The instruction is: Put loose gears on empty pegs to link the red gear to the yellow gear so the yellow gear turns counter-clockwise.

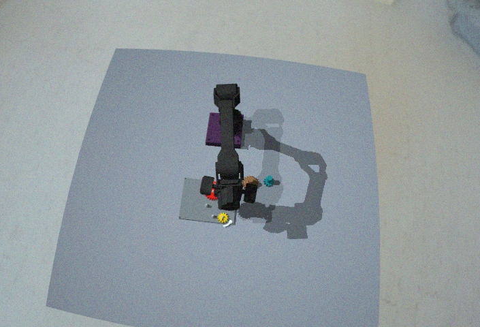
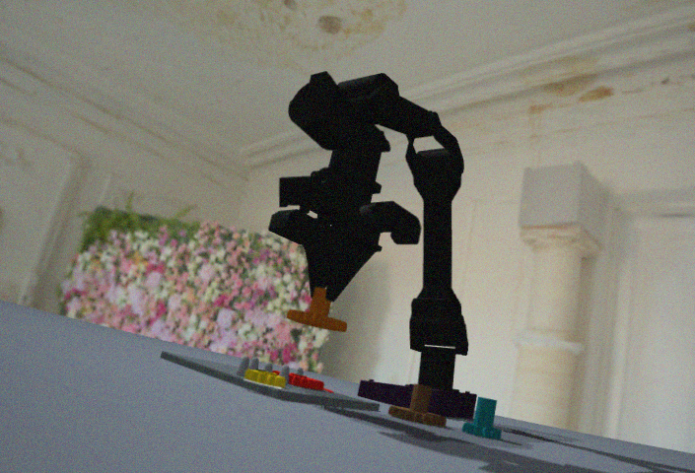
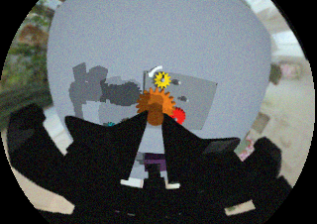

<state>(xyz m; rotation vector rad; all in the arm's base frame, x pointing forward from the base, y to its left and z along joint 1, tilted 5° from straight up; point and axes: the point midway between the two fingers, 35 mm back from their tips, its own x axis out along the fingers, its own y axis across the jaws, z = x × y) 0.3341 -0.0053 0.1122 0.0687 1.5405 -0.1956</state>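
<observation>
My gripper tip is 9 cm above the yellow gear, 4 cm short of it and 2 cm to the left of it. Round my gripper tip: orange gear: 1 cm below; white arrow: 10 cm below, 6 cm ahead; red gear: 9 cm below, 6 cm behind, 5 cm to the right.
</observation>
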